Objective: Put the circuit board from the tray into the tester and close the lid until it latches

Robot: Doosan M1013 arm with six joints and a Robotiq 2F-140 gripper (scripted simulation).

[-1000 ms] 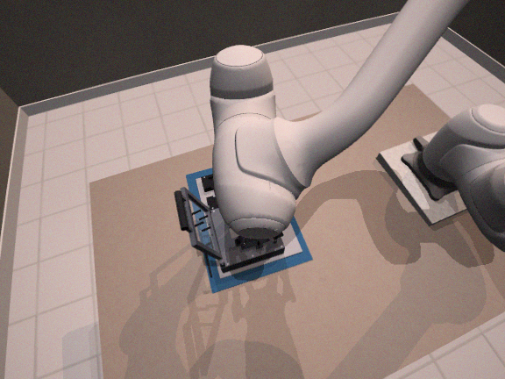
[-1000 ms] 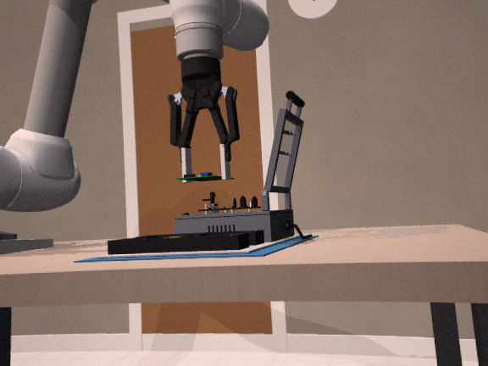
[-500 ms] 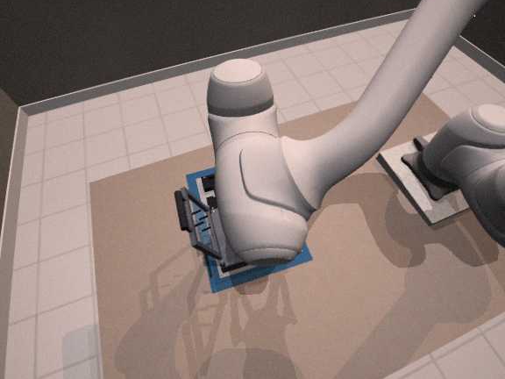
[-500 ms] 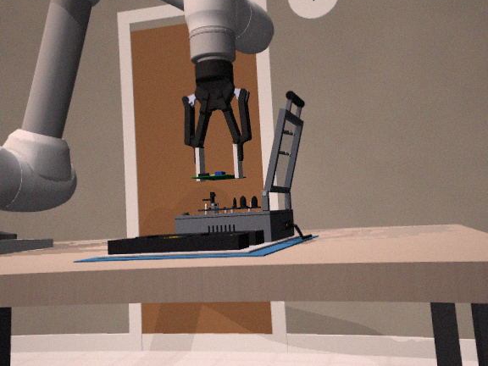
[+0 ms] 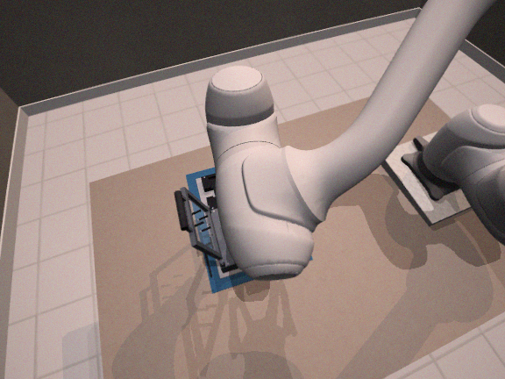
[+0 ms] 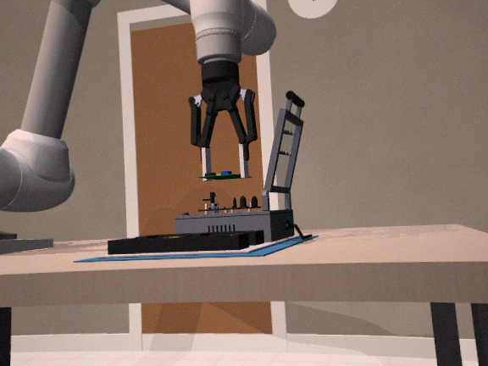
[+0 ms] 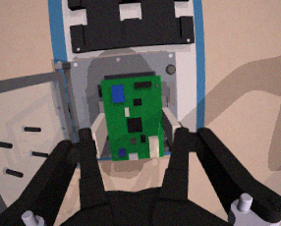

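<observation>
My hand is 20 mm above the green circuit board. Round my hand: latch hook (70 mm below, 60 mm to the left, 60 mm behind); lid (130 mm ahead, 30 mm above, 10 mm to the right).
</observation>
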